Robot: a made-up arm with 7 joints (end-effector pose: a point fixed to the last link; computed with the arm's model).
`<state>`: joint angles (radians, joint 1 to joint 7).
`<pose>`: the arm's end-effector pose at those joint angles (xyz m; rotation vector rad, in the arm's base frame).
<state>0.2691 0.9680 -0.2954 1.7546 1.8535 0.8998 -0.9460</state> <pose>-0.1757 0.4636 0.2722 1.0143 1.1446 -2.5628</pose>
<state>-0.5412 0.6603 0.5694 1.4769 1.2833 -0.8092 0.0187</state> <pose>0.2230 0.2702 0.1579 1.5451 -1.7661 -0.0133</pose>
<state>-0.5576 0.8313 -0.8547 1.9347 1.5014 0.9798 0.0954</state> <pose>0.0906 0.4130 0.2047 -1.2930 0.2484 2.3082</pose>
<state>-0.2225 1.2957 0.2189 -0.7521 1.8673 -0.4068 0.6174</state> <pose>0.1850 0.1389 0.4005 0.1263 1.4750 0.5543</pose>
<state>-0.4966 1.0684 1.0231 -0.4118 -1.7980 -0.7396 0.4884</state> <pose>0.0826 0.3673 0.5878 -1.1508 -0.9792 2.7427</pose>
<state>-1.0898 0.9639 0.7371 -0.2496 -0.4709 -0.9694 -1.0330</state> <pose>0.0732 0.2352 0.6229 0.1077 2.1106 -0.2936</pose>
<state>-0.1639 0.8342 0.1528 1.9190 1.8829 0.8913 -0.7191</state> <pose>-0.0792 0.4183 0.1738 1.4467 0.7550 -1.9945</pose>
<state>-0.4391 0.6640 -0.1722 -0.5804 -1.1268 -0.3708 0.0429</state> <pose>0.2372 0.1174 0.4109 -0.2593 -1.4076 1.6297</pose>
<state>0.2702 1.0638 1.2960 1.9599 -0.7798 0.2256 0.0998</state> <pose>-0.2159 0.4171 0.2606 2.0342 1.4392 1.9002</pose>
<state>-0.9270 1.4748 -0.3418 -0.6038 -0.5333 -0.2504 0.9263</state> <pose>0.1887 0.1297 0.5524 -0.3223 2.4040 -1.8404</pose>
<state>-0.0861 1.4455 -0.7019 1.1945 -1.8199 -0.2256 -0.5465</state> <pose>0.0369 0.5446 0.3750 1.9036 -0.8508 1.2280</pose>
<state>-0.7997 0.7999 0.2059 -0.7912 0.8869 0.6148 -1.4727</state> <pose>0.2106 0.1072 0.5644 1.6130 -2.3873 -0.0581</pose>
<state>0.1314 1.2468 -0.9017 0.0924 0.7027 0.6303 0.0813</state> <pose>0.0244 0.2662 0.1521 1.5639 -1.7862 -1.5047</pose>
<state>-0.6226 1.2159 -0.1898 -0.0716 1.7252 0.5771 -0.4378</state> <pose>0.3063 0.1963 0.4429 -1.7641 1.1400 0.7218</pose>
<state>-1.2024 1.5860 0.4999 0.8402 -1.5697 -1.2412 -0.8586</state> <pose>0.0159 0.4437 0.6472 0.2866 1.5540 -1.2887</pose>
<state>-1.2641 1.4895 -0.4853 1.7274 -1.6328 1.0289 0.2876</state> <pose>0.1254 0.4990 0.4117 1.4397 0.5779 1.8481</pose>
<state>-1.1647 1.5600 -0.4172 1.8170 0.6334 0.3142 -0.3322</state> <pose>0.0935 0.5400 0.4891 2.8081 0.0206 -0.1402</pose>
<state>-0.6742 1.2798 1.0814 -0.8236 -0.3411 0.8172 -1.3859</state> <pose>0.0737 0.2066 0.6899 1.0788 -2.6496 0.1583</pose>
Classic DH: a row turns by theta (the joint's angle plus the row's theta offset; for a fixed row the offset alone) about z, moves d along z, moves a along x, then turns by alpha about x. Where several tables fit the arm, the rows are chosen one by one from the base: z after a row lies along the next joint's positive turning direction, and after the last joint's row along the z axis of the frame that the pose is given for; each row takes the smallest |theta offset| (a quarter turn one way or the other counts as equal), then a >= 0, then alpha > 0; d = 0 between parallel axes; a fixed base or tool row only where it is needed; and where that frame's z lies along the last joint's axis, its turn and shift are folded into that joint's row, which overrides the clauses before.
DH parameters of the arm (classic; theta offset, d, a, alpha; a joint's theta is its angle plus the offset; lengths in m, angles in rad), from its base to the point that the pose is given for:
base (fixed): -0.071 0.4548 -0.0208 -1.3004
joint 1: -1.3111 0.0641 0.0116 -1.5708
joint 2: 1.2915 -0.0165 -0.0005 1.5708
joint 3: 1.5708 -0.2467 0.0418 -1.5708
joint 4: 1.5708 -0.0278 0.0226 1.5708
joint 5: 0 0.1606 -0.0085 -1.5708
joint 6: -1.5708 0.0064 0.0682 1.5708
joint 7: 0.0002 0.0259 0.0131 1.5707
tool (fixed): 1.8209 -0.0244 0 0

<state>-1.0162 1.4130 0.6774 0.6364 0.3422 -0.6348 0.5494</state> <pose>0.1371 0.3562 0.6787 -0.8473 1.2420 -1.1545</pose>
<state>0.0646 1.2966 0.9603 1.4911 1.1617 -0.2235 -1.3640</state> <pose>0.0172 0.5372 0.3363 1.4550 -0.0525 -0.3642</pose>
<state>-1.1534 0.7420 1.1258 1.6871 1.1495 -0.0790 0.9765</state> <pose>0.3384 0.3052 0.3256 -2.6225 0.8049 -1.2720</pose>
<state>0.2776 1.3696 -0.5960 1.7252 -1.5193 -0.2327 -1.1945</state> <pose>-0.0906 0.5417 0.4479 1.9776 -0.5064 0.5434</pose>
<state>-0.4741 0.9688 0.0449 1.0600 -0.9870 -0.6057 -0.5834</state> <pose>0.2052 0.4277 0.3154 1.2471 -1.5840 1.5290</pose>
